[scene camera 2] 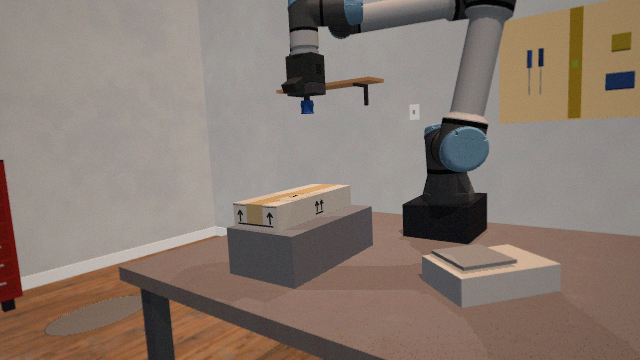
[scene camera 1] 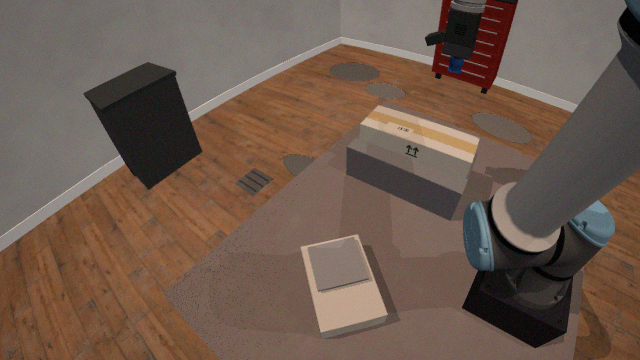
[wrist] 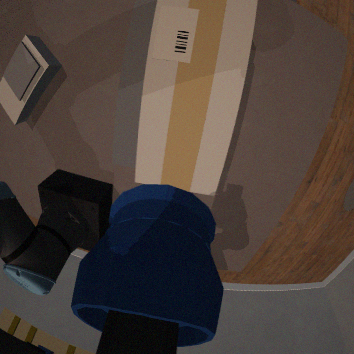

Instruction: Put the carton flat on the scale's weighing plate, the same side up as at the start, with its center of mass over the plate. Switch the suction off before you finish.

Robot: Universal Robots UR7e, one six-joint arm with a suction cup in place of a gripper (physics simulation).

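Places are measured from the arm's base along level axes (x left, y ahead, z down), in millimetres.
Pixels of known places: hand at its tool point: [scene camera 2: 307,113] [scene camera 1: 454,70] [wrist: 160,231]; arm's base at its link origin: [scene camera 2: 448,198] [scene camera 1: 530,277] [wrist: 65,221].
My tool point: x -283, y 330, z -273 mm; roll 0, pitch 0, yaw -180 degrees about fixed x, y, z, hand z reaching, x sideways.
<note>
Ahead of a thing's pixels: the offset from my tool point to its top centre. Level surfaces: height alone.
The carton @[dx -6, dy +57, dz +208 mm] [scene camera 1: 442,142] [scene camera 2: 312,205] [wrist: 200,100] lies flat on a long grey block @[dx +17, dy +59, dz +267 mm] [scene camera 1: 400,181] [scene camera 2: 265,257] [wrist: 126,120], with its tape and barcode label on top and its side arrows pointing up. My gripper [scene camera 1: 455,66] [scene camera 2: 307,108] [wrist: 162,205], a blue suction cup, points down and is open and empty. It hangs high above the carton, with a wide gap between them in the scene camera 2 view. The scale @[dx +460, dy +54, dz +311 mm] [scene camera 1: 350,310] [scene camera 2: 510,290] [wrist: 16,111] stands apart from the block. Its grey weighing plate @[dx +435, dy +80, dz +311 mm] [scene camera 1: 339,265] [scene camera 2: 472,257] [wrist: 21,72] carries nothing.
All stand on a brown table @[dz +381 mm] [scene camera 1: 260,295] [scene camera 2: 380,320]. The arm's black base [scene camera 1: 515,310] [scene camera 2: 445,220] [wrist: 80,200] is near the block and scale. A dark cabinet [scene camera 1: 150,130] and a red tool cabinet [scene camera 1: 490,45] [scene camera 2: 7,240] stand on the floor.
</note>
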